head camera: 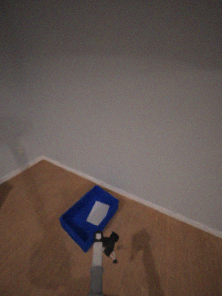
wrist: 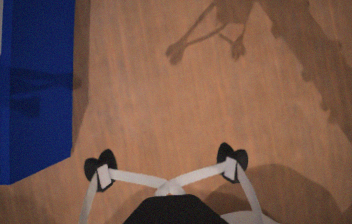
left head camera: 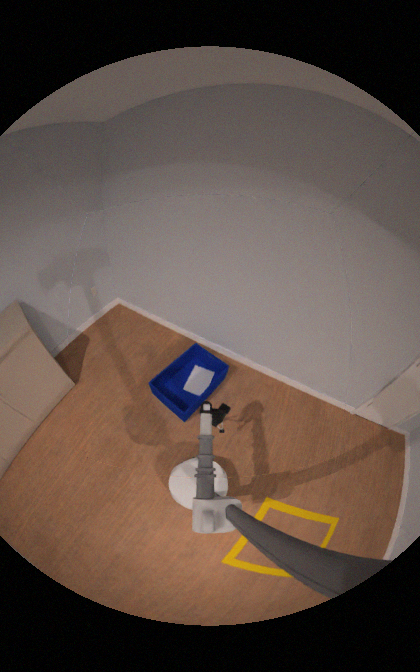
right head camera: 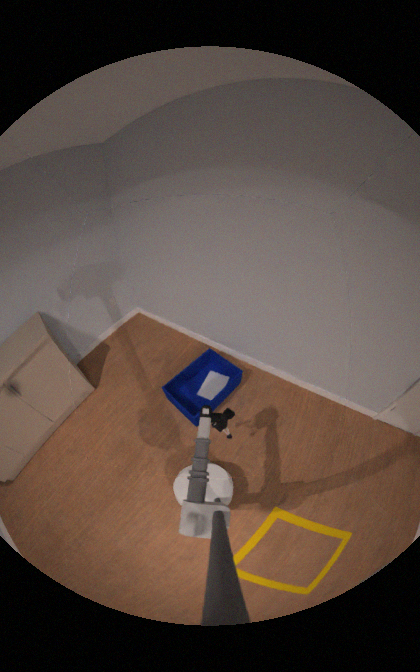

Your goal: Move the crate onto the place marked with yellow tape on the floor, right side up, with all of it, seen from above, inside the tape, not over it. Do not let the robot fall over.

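Places are measured from the robot's base along level axes (x left, y ahead, z down), in millimetres.
Pixels of known places: gripper, between the fingertips: (wrist: 167, 159).
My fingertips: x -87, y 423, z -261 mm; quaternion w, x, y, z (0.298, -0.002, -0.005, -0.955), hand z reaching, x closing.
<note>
For each thing: its top centre in the pictures, then the offset to it from my fingertips. "spot": a spot on its surface instead.
- blue crate, centre of its top: (head camera: 91, 208) dx +186, dy +457, dz +69 mm
- wall's white skirting, a spot on its surface: (head camera: 150, 204) spot: dx -631, dy +616, dz +225 mm
The blue crate (head camera: 80, 219) (left head camera: 172, 378) (right head camera: 186, 388) (wrist: 42, 40) stands right side up on the floor by the wall, with a white patch inside. The yellow tape outline (left head camera: 300, 510) (right head camera: 312, 524) lies at the lower right of both side head views, apart from the crate; the mast hides part of it. My gripper (head camera: 114, 258) (left head camera: 221, 428) (right head camera: 228, 434) (wrist: 167, 159) is open, with bare floor between its fingertips in the wrist view. It is beside the crate's near right side, and the crate's wall is left of the fingers in the wrist view. The arm covers a little of the crate's near corner.
The wall's white skirting (head camera: 150, 204) (left head camera: 280, 379) (right head camera: 295, 382) runs close behind the crate. A beige piece of furniture (left head camera: 30, 390) (right head camera: 50, 400) stands at the left. My white base (left head camera: 181, 485) (right head camera: 184, 487) is between the crate and the tape.
</note>
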